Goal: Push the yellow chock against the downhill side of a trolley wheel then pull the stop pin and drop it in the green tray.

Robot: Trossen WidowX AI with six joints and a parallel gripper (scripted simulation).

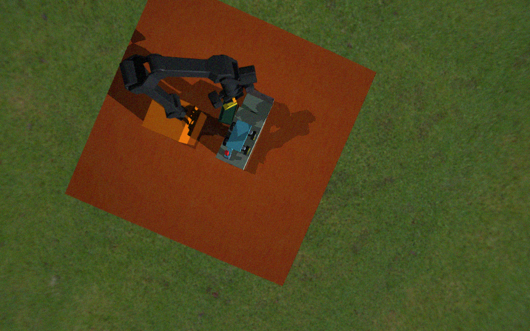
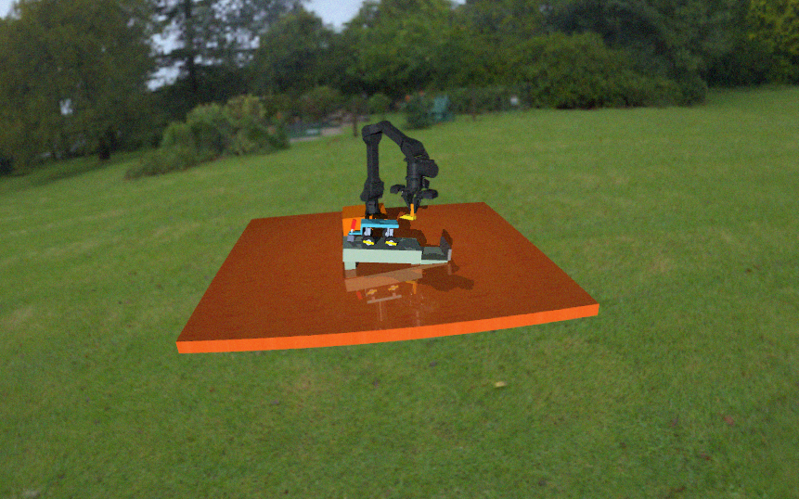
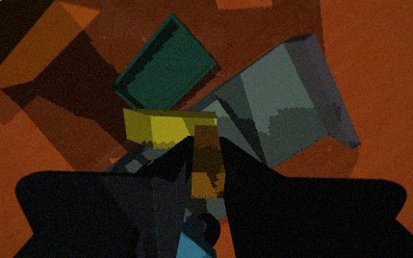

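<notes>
The yellow chock lies 20 mm to the right of my gripper tip, 10 mm below it and 10 mm behind it. The rest, counted from my gripper tip: blue trolley: 140 mm to the right, 100 mm ahead, 50 mm below; then grey ramp: 130 mm to the right, 110 mm below, 100 mm ahead; then green tray: 160 mm below, 40 mm to the right, 40 mm behind.
</notes>
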